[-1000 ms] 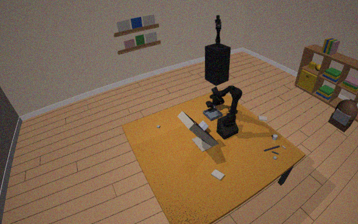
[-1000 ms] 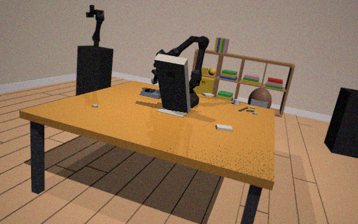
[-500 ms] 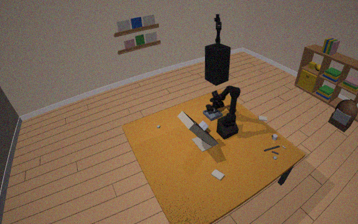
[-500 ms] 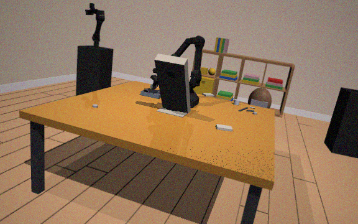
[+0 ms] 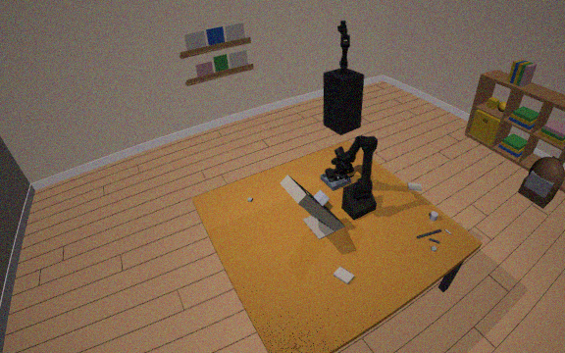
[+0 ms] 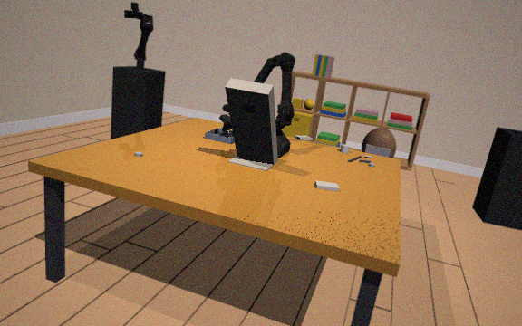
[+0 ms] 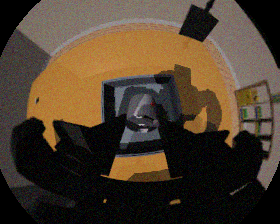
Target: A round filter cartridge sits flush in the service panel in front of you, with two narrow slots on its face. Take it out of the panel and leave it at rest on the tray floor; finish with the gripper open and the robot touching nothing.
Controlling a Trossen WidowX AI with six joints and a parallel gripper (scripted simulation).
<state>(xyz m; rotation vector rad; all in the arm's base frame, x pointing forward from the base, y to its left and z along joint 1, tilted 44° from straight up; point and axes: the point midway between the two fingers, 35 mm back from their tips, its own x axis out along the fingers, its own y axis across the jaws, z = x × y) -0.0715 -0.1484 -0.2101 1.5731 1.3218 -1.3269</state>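
Now: gripper tip right at the round filter cartridge. Round my gripper tip: grey service panel 38 cm ahead, 24 cm to the left, 12 cm above; then tray 4 cm below, 1 cm to the right.
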